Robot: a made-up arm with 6 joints. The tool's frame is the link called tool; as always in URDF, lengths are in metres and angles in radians. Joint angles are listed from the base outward.
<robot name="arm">
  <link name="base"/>
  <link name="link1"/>
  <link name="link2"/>
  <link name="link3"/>
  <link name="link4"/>
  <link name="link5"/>
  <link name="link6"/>
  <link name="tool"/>
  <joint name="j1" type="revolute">
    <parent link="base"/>
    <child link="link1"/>
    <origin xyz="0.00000 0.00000 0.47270"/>
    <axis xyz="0 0 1"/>
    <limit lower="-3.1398" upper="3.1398"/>
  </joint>
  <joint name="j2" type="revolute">
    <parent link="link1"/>
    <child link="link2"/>
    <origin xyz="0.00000 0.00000 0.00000" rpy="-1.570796 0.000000 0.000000"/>
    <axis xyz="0 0 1"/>
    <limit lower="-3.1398" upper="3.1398"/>
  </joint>
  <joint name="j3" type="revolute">
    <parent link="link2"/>
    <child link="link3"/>
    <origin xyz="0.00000 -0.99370 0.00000" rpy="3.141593 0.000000 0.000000"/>
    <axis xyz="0 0 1"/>
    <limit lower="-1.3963" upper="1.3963"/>
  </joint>
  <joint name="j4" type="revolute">
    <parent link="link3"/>
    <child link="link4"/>
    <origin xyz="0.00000 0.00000 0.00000" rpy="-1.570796 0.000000 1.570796"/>
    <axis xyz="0 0 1"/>
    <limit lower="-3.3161" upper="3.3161"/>
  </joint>
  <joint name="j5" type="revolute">
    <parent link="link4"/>
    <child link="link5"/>
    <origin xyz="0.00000 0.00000 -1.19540" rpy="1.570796 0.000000 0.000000"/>
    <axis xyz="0 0 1"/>
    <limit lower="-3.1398" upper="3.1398"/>
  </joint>
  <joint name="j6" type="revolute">
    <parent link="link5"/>
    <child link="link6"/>
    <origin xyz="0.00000 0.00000 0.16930" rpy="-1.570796 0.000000 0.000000"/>
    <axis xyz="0 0 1"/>
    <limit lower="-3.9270" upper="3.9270"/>
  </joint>
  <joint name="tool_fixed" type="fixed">
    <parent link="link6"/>
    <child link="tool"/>
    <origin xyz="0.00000 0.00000 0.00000" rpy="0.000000 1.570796 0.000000"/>
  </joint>
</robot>
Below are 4 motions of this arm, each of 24 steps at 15 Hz.
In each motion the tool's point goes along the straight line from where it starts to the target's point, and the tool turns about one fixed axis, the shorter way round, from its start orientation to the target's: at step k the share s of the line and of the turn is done. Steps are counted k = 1, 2, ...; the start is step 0. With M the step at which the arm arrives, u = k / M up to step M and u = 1 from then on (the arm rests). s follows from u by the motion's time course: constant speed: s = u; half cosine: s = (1 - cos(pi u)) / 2; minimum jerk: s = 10 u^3 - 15 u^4 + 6 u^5.
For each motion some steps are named. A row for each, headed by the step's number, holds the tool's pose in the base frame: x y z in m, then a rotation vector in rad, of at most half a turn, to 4 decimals.
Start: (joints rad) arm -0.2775 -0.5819 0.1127 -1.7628 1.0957 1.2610
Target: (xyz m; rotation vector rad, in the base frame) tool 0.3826 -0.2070 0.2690 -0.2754 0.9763 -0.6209
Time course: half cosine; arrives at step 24
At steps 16, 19, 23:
16: 0.4043 -0.1803 0.6868 -0.0164 0.5570 -0.8149
19: 0.3915 -0.1960 0.4417 -0.1680 0.8053 -0.7059
23: 0.3830 -0.2065 0.2761 -0.2709 0.9693 -0.6246

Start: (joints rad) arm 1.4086 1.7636 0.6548 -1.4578 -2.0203 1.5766
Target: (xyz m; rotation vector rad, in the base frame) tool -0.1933 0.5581 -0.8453 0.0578 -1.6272 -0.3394
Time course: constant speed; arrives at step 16
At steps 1, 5, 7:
1: 0.2111 1.2880 -0.8617 -0.2974 -1.5228 -2.2750
5: 0.1033 1.0933 -0.8573 -0.1937 -1.6574 -1.7523
7: 0.0493 0.9960 -0.8551 -0.1442 -1.6922 -1.4909

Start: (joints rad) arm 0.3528 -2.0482 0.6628 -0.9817 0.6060 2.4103
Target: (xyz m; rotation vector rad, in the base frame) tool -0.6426 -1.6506 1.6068 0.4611 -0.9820 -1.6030
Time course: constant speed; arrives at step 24
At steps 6, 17, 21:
6: -1.4806 -0.9739 0.8840 0.6619 -1.5488 -1.6667
17: -0.9685 -1.3874 1.3257 0.5390 -1.1996 -1.6377
21: -0.7823 -1.5378 1.4863 0.4944 -1.0748 -1.6193

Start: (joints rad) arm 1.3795 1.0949 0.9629 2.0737 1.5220 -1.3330
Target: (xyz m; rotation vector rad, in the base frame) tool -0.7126 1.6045 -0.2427 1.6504 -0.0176 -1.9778
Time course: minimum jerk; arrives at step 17
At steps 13, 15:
13: -0.6214 1.6453 -0.1399 1.6048 -0.0080 -2.0912
15: -0.6987 1.6107 -0.2270 1.6437 -0.0161 -1.9952

